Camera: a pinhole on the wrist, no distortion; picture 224 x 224 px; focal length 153.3 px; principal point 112.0 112.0 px. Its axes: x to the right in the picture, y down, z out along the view. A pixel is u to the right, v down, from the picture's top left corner.
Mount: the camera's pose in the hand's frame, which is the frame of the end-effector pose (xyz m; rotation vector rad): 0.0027 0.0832 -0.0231 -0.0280 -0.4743 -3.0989
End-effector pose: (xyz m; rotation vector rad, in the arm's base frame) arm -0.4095 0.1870 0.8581 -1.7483 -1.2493 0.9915
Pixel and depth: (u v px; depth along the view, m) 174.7 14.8 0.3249
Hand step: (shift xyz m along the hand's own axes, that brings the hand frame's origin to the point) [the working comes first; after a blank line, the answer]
In the camera's frame: 0.1329 -0.2060 0.3249

-0.1266 0.3765 0.2278
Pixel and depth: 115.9 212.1 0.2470
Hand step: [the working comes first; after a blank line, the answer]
In the camera's frame: 0.0063 0.1613 0.2470

0.0020 0.0032 0.2609
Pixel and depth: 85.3 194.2 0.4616
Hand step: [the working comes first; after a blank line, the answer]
In the camera's frame: -0.0804 0.2475 0.4616

0.0930 -0.0146 0.4898
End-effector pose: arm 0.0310 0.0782 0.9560 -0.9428 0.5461 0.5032
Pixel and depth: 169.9 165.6 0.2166
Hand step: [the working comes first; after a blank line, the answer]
In the camera's frame: 0.0818 0.0757 0.2166

-0.0748 0.0754 0.2077
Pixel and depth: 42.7 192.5 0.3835
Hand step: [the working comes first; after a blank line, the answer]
In the camera's frame: -0.1734 0.2014 0.3835

0.1843 0.0064 0.3998
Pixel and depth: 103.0 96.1 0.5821
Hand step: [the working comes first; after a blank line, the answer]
In the camera's frame: -0.0342 -0.0604 0.5821

0.0460 0.3151 0.5136
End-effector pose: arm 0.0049 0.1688 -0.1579 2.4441 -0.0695 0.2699
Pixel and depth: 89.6 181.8 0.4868
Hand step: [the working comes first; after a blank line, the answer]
In the camera's frame: -0.0711 0.2216 0.4868

0.0840 0.0176 0.5063
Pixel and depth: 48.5 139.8 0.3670
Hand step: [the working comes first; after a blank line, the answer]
In the camera's frame: -0.1520 0.0666 0.3670

0.1614 0.1300 0.3441
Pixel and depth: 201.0 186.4 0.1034
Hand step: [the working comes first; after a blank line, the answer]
In the camera's frame: 0.0600 0.0502 0.1034

-0.0551 0.0660 0.0917
